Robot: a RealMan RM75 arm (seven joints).
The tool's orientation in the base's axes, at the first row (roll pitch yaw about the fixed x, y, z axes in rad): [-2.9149, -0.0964, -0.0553]
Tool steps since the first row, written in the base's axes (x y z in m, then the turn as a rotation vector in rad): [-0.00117, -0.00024, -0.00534, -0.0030, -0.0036, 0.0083]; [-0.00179, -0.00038, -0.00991, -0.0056, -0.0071, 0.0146]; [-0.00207, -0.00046, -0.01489, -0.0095, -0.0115, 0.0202]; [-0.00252, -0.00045, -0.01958, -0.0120, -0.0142, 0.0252]
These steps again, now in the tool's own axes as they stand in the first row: [-0.00166, 0.00147, 0.00500, -0.0020, 0.0017, -0.0092]; [-0.00271, 0.00264, 0.00934, -0.0038, 0.0038, -0.0163]; [-0.00347, 0.00385, 0.01412, -0.0069, 0.0070, -0.0231]; [-0.00436, 0.00490, 0.01862, -0.0087, 0.0086, -0.0288]
